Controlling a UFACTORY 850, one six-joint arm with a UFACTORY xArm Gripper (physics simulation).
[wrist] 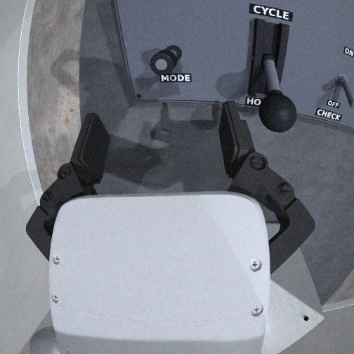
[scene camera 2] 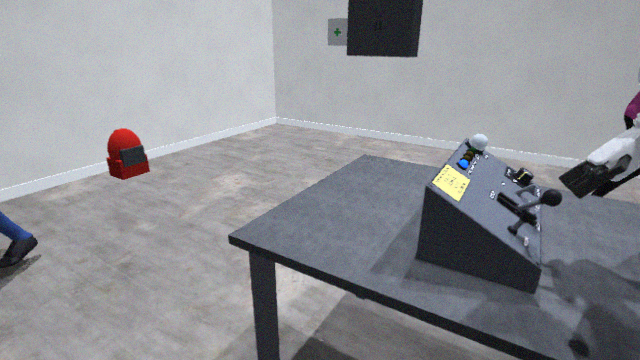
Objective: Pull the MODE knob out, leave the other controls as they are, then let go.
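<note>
The MODE knob [wrist: 162, 62] is a black round knob with a pale centre on a stem, near the lower left corner of the panel in the wrist view. Its head stands off its dark base. In the scene view the knob [scene camera 2: 513, 229] shows at the lower edge of the sloped control box [scene camera 2: 470, 240]. My gripper [wrist: 159, 118] [scene camera 2: 570, 187] is open and empty, and stands back from the panel, apart from the knob. The CYCLE lever [wrist: 278, 107] [scene camera 2: 551, 197] has a black ball and leans toward HOLD.
The CHECK toggle [wrist: 344, 86] is right of the lever. A white dome [scene camera 2: 478, 142], a blue button [scene camera 2: 463, 163] and a yellow note [scene camera 2: 451, 183] are on the upper panel. The box stands on a dark table [scene camera 2: 320, 215]. A person's leg [scene camera 2: 14, 227] shows at far left.
</note>
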